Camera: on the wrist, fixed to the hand. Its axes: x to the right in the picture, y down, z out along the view.
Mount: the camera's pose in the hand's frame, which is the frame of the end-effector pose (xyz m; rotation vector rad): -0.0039 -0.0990 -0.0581 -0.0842 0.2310 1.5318
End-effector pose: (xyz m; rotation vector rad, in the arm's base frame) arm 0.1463 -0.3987 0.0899 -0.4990 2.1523 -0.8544
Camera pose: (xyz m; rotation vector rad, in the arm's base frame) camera 0.1120 -0.4417 0.1907 1.1688 1.9883 0.0849
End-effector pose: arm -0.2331 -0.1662 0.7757 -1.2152 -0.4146 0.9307
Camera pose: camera -0.1557 -0.2101 0.8483 -1.6365 0.8387 2.0004
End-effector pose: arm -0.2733 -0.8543 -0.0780 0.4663 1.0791 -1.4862
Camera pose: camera -0.3808 -0.8152 -0.0683 1.0800 0.5907 -0.0270
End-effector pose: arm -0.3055 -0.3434 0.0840 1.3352 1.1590 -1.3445
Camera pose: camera -0.3931 -0.2696 0.0917 1.6887 0.0640 -0.0140
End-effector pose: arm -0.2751 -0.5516 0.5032 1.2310 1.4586 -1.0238
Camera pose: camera -0.3808 -0.5108 0.5219 1.8590 0.3327 0.2359
